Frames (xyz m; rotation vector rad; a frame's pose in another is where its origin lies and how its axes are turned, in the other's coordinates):
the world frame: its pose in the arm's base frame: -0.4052 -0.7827 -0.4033 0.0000 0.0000 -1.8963
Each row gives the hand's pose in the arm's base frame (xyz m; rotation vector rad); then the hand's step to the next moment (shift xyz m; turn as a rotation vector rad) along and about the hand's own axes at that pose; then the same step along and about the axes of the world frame.
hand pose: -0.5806 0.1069 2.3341 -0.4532 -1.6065 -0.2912
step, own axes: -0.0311 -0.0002 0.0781 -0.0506 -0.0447 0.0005
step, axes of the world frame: -0.0078 -0.0746 -0.0379 0.0488 -0.0032 -0.0466
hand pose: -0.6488 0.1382 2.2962 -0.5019 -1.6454 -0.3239
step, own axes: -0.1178 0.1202 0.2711 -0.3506 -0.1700 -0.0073
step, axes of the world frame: -0.1558 -0.2257 -0.1631 0.2034 0.0159 -0.3321
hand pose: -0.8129 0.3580 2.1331 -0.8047 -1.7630 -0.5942
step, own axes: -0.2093 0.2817 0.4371 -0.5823 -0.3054 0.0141
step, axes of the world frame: -0.4236 -0.1526 -0.3339 0.3447 -0.0067 -0.5601
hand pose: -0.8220 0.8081 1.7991 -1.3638 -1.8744 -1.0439
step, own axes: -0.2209 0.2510 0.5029 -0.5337 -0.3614 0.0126
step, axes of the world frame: -0.4401 0.1668 -0.3784 0.3539 -0.0754 -0.5335
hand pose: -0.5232 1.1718 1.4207 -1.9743 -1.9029 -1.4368
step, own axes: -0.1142 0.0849 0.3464 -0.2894 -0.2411 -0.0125
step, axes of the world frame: -0.1858 0.2378 -0.2217 0.2076 -0.0854 -0.3027
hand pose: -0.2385 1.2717 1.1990 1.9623 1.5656 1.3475
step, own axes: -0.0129 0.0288 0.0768 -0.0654 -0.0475 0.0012
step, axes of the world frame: -0.0271 0.0742 -0.0257 0.0458 -0.0118 -0.0656
